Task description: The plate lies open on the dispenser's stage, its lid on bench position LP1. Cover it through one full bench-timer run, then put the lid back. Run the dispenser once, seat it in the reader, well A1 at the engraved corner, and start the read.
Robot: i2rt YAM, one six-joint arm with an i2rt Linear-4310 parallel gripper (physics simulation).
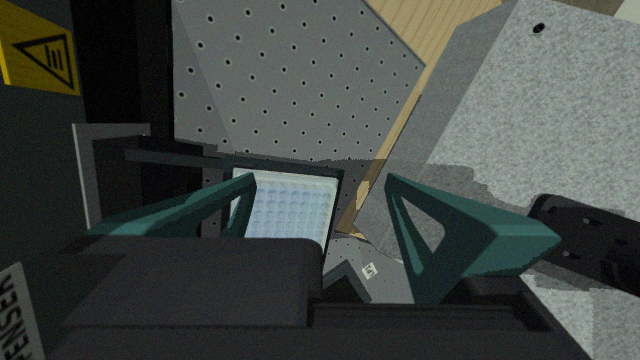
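Where they show: gripper, fingertip midpoint: (320,179); arm's base at its link origin: (631,257).
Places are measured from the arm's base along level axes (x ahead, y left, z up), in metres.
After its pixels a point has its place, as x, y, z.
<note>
My gripper (320,179) @[0.033, -0.334, -0.066] is open, its green fingers wide apart with nothing between the tips. The plate (290,210) @[0.068, -0.342, -0.082] lies in the dark frame of the dispenser's stage (285,167) @[0.038, -0.355, -0.096], behind and beside the left finger. Rows of pale blue wells show through a hazy clear top with a pale rim, which looks like a lid on the plate. The gripper body hides the plate's near part. The dark bench nest (357,282) @[0.208, -0.152, -0.166] beside a partly readable white label (369,270) @[0.189, -0.128, -0.176] is partly hidden, and no lid shows in its visible part. The reader cannot be made out.
The dark dispenser body (35,150) @[0.054, -0.458, -0.051] with a yellow warning label (42,57) @[0.019, -0.464, -0.058] stands at the left. A perforated grey bench plate (300,75) @[-0.055, -0.358, -0.176] lies beyond the stage. A wooden edge (400,125) @[-0.064, -0.190, -0.189] and a speckled grey block (550,100) @[-0.124, -0.114, -0.075] are at the right, with a black part (590,235) @[-0.006, -0.048, -0.018] near the right finger.
</note>
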